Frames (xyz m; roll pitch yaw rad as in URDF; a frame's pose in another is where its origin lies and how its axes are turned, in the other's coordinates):
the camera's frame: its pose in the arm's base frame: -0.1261 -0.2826 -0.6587 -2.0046 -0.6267 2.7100
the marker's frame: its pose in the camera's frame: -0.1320 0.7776 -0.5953 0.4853 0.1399 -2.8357
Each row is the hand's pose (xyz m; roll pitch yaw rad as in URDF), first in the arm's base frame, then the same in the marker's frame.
Working: the arm's base frame: its pose in the marker's frame: -0.1681 1.1236 -0.5152 -2.5788 0.4826 -0.1858

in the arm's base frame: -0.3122 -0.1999 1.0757 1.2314 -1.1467 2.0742
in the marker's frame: -0.6689 1.9738 -1.0818 3.0119 0.8649 2.6723
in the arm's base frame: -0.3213 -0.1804 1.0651 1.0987 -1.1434 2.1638
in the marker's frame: -0.6815 1.9537 -1.0788 2.9542 0.8282 2.6635
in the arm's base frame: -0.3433 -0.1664 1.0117 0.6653 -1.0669 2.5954
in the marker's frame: -0.6909 1.9144 -1.0352 2.8898 0.6226 2.6363
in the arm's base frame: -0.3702 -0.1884 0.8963 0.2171 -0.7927 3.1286
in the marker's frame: -0.6724 1.8672 -0.9259 2.8469 0.2138 2.5649
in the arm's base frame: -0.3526 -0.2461 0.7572 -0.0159 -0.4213 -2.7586
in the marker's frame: -0.5941 1.8266 -0.8026 2.8487 -0.2502 2.4055
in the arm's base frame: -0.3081 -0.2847 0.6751 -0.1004 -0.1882 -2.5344
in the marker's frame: -0.5164 1.8006 -0.7435 2.8984 -0.5226 2.2319
